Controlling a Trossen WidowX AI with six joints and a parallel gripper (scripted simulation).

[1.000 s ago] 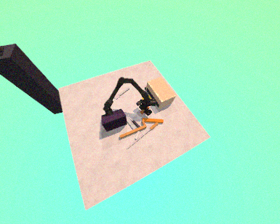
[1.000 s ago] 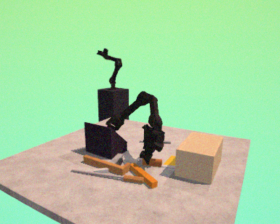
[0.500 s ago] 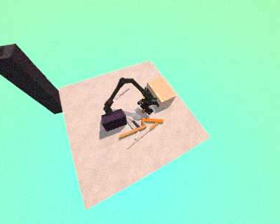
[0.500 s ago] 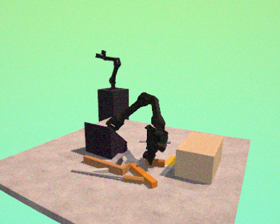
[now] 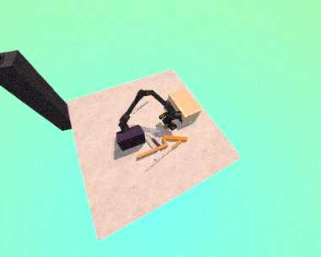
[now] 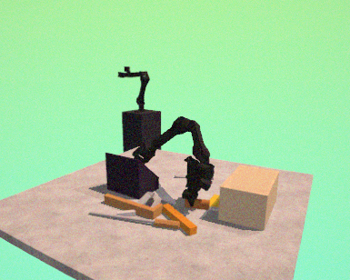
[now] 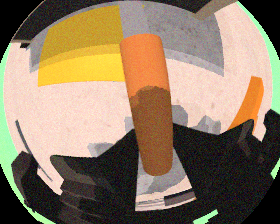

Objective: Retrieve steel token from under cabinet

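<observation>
My gripper tip is now 170 mm past the dark-handled tool and 100 mm to the left of it. Round my gripper tip: orange bar: 30 mm ahead, 150 mm to the right, 10 mm above.
</observation>
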